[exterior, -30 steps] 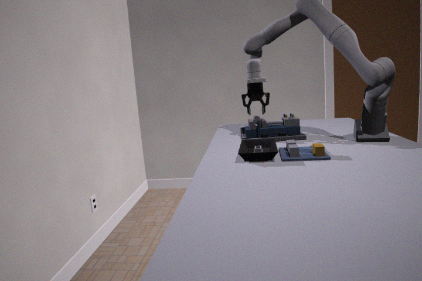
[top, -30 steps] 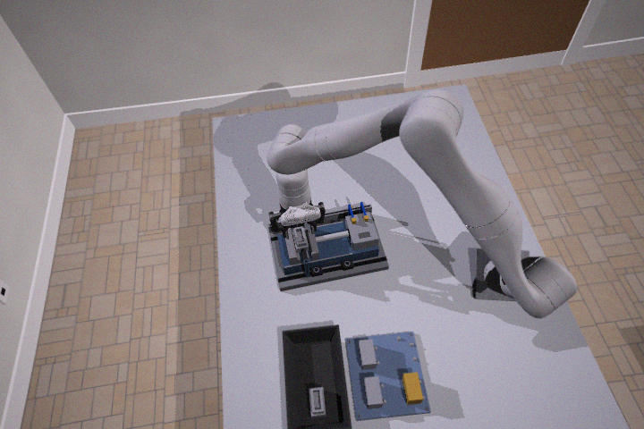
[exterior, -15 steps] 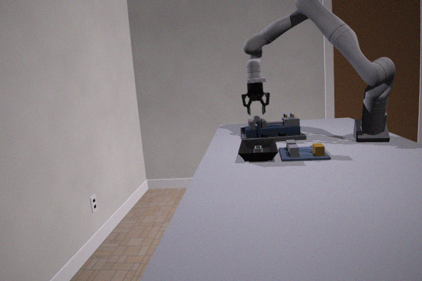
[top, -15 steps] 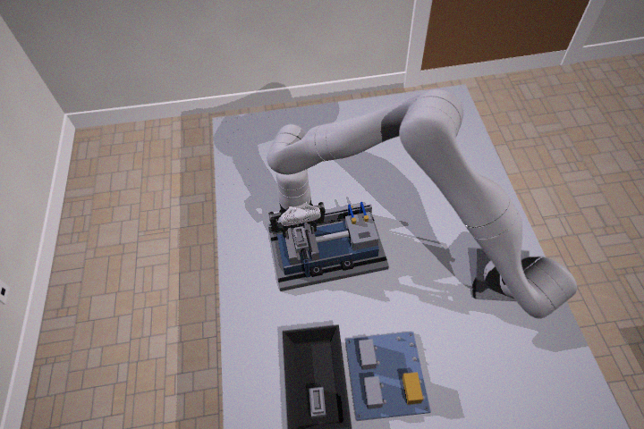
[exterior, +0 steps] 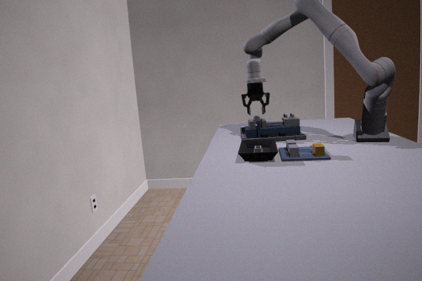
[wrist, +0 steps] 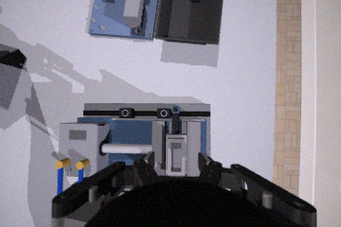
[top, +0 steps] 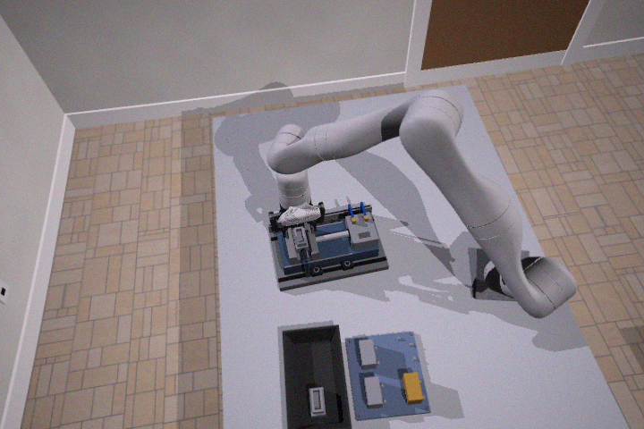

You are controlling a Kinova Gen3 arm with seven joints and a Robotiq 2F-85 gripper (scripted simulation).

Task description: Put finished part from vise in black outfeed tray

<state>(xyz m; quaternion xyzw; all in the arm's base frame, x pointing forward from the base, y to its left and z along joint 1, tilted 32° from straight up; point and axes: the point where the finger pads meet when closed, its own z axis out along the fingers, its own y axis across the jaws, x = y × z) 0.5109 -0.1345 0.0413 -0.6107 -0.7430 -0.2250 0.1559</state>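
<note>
The blue vise is 70 mm behind my hand, 10 mm to the right of it and 100 mm below it. Also, from my hand: yellow block: 260 mm behind, 370 mm to the left, 110 mm below; then blue fixture plate: 210 mm behind, 330 mm to the left, 130 mm below.
</note>
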